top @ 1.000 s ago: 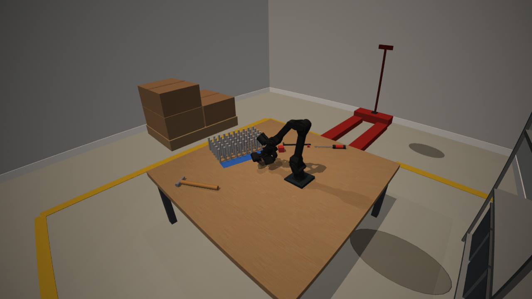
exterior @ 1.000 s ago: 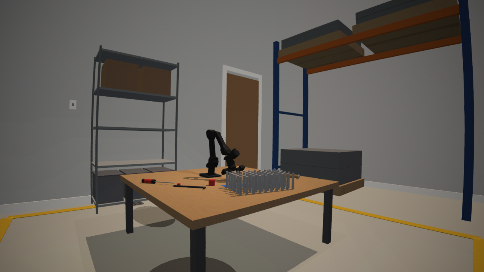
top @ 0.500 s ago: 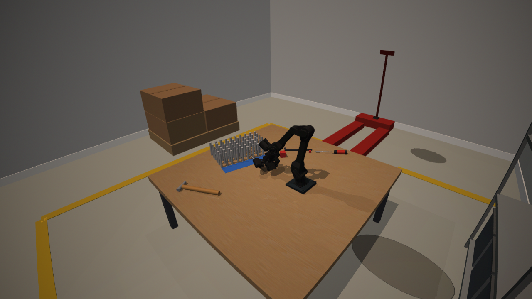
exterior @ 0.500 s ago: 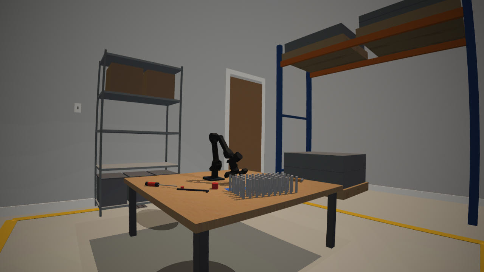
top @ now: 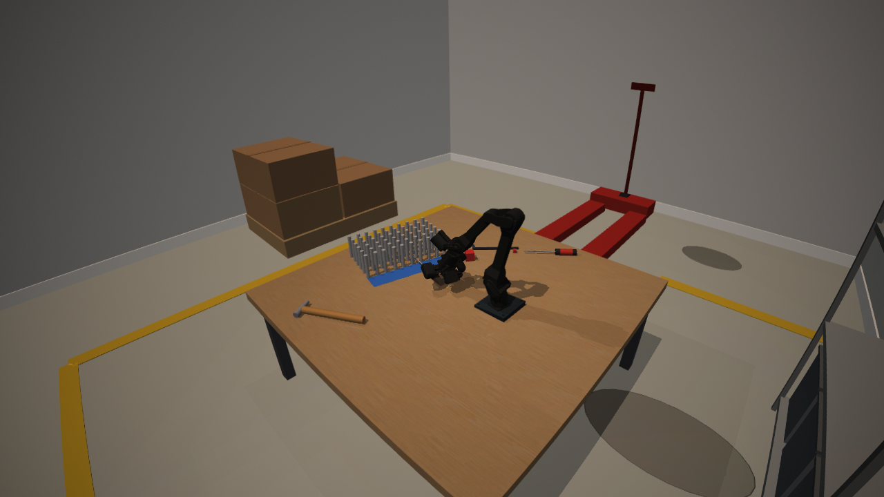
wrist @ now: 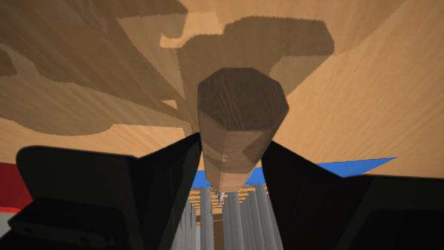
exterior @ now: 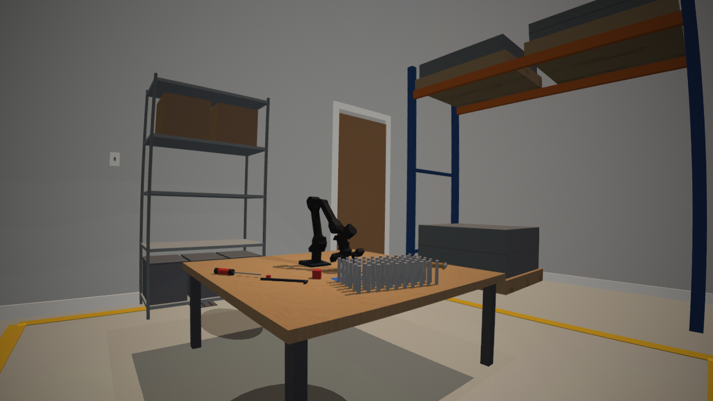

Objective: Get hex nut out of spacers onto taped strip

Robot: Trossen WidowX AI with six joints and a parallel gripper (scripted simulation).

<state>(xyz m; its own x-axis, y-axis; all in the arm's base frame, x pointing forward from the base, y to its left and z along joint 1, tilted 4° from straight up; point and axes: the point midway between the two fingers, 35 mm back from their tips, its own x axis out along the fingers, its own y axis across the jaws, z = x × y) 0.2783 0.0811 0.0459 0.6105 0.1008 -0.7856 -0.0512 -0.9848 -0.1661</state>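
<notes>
Now: gripper tip 100 mm short of the hook tool and 10 mm to the left of it. Round my gripper tip: red cube: 60 mm ahead, 230 mm to the right; blue taped strip: 140 mm ahead, 30 mm to the left, 20 mm below; hex nut: 210 mm ahead, 10 mm to the right, 10 mm below.
</notes>
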